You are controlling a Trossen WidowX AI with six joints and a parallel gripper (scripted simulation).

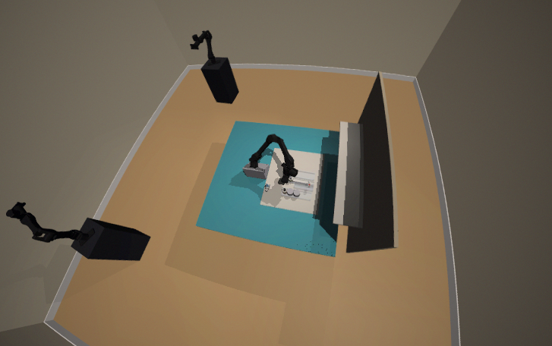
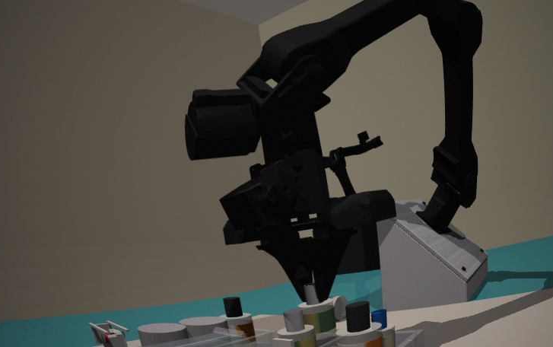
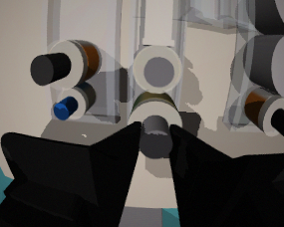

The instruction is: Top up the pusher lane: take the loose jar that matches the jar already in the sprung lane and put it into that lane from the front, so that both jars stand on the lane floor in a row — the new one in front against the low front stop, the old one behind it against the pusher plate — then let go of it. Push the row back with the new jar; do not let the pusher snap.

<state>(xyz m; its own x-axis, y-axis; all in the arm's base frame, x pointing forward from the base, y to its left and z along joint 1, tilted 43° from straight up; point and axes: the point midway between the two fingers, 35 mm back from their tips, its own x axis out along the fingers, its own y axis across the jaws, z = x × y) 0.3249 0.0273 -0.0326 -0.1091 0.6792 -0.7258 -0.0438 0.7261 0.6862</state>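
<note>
My gripper tip is 150 mm short of the clear-walled lane, 60 mm above it and 20 mm to the left of it.
</note>
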